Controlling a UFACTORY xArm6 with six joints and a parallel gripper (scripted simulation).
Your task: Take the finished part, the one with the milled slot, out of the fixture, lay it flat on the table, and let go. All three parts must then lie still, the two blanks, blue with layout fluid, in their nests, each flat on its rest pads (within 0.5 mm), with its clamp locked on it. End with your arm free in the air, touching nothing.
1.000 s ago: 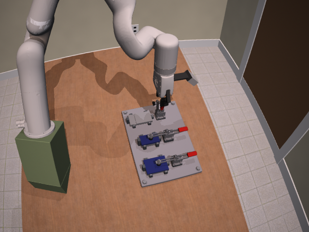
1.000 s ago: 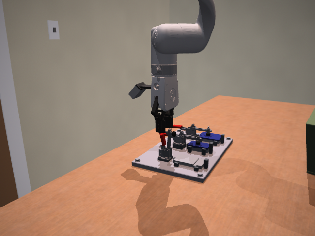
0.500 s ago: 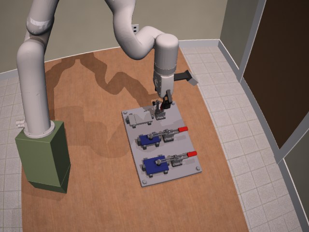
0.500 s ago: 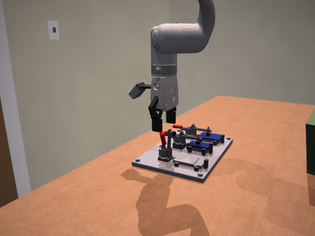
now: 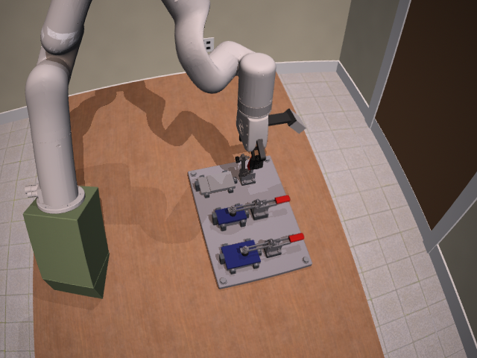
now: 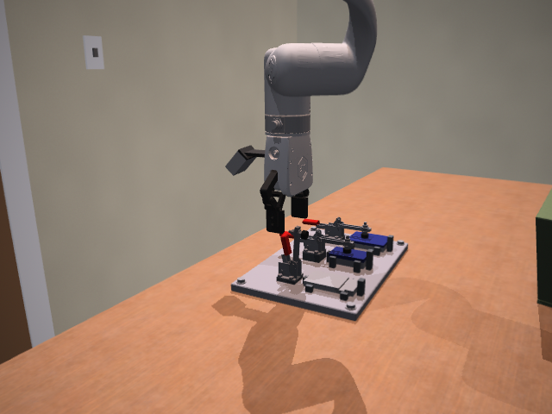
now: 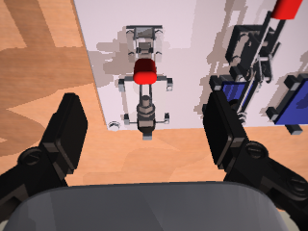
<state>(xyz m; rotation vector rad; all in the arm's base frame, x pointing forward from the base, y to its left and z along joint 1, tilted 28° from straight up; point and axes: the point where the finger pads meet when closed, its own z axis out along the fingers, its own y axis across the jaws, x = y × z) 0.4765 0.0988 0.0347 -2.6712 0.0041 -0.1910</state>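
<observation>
My gripper is now 10 cm past the grey finished part and 10 cm above it. Also, from my hand: grey fixture plate 3 cm behind, 11 cm to the right, 12 cm below.
</observation>
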